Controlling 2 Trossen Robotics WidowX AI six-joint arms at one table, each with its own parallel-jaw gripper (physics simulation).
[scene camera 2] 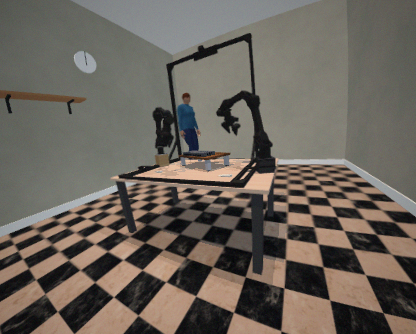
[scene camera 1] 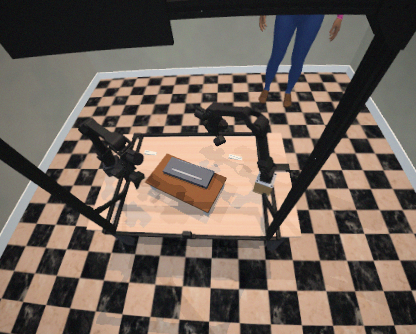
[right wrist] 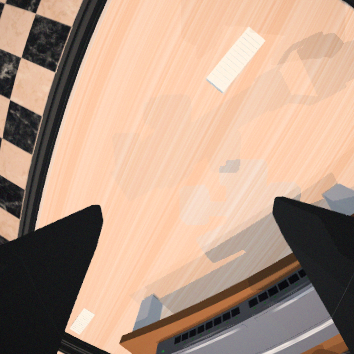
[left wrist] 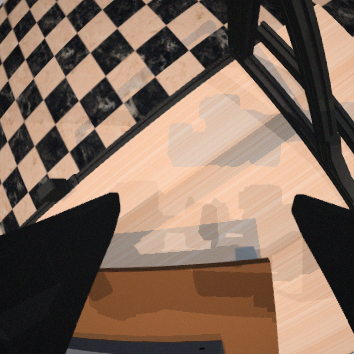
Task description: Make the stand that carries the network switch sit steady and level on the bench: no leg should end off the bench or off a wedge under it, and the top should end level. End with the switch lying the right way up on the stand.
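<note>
The stand has a brown top and grey-blue legs and stands mid-bench. Its top looks near level in scene camera 2; a small tilt cannot be told, and some leg feet are hidden. The grey switch lies flat on it. Two thin white ribbed pieces, apparently wedges, lie on the bench apart from the stand: one wedge, another wedge. My left gripper is open above the stand's side. My right gripper is open above the bench beyond the switch.
A tan box stands by the right arm's base. A black frame runs around the bench, with upright posts at its sides. A person stands away from the bench.
</note>
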